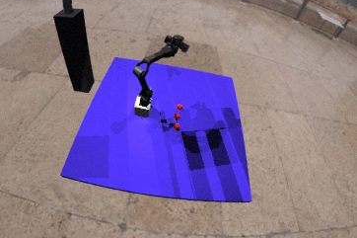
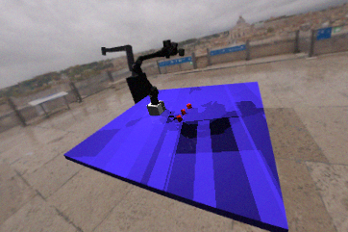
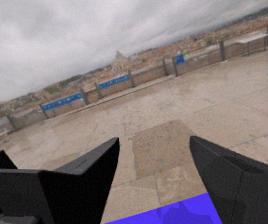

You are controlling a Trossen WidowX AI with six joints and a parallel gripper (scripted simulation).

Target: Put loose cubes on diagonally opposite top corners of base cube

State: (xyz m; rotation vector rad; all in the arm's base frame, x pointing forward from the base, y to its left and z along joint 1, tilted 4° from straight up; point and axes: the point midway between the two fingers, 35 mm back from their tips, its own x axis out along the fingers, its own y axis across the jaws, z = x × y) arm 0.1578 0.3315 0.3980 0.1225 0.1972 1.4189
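Now: gripper tip 9 cm short of the red cube, 49 cm to the left of it and 46 cm above it.
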